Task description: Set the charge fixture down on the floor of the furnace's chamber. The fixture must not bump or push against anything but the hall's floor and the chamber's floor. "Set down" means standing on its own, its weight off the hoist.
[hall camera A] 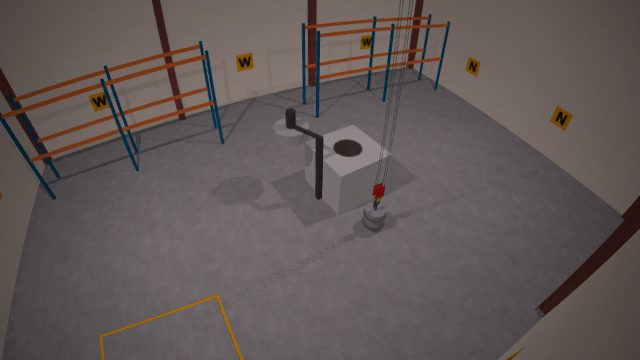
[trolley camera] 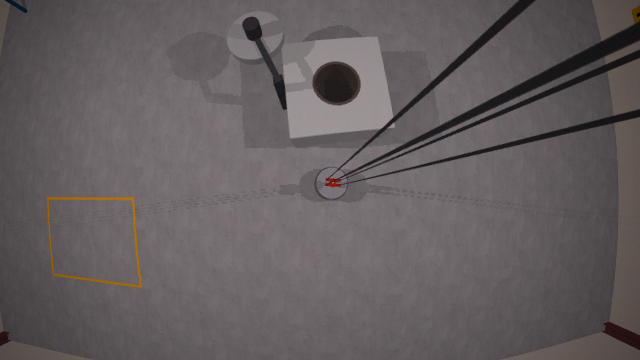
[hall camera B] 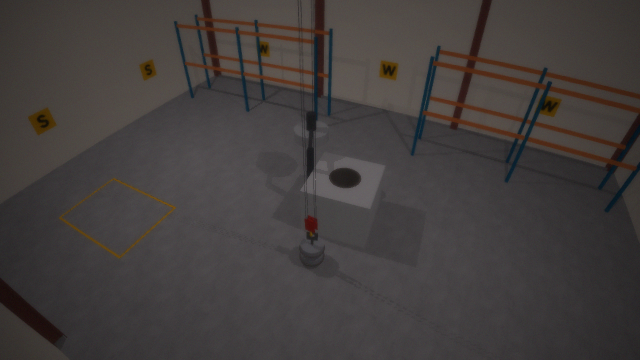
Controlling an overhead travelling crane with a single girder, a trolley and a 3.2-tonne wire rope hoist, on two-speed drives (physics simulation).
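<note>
The charge fixture (hall camera A: 374,218) (hall camera B: 312,253) (trolley camera: 325,191), a grey round body with stacked bulging rings, hangs upright from my hook (hall camera A: 376,204) (hall camera B: 312,236) (trolley camera: 333,183) below the red block. It is low, close above the hall floor, with shadows on both sides. The furnace (hall camera A: 350,187) (hall camera B: 335,225) (trolley camera: 305,122) is a pale box with a round dark chamber opening (hall camera A: 347,148) (hall camera B: 345,178) (trolley camera: 336,83) in its top. The fixture is beside the furnace, apart from it in the trolley view, and lower than its top. The chamber floor is hidden in darkness.
A pale round lid (hall camera A: 281,128) (hall camera B: 300,131) (trolley camera: 237,42) hangs on a dark swing arm (hall camera A: 319,170) (hall camera B: 310,159) (trolley camera: 267,59) beside the furnace. Blue and orange racks (hall camera A: 318,75) (hall camera B: 243,70) line the west wall. A yellow outline (hall camera A: 160,316) (hall camera B: 145,192) (trolley camera: 90,199) marks the floor.
</note>
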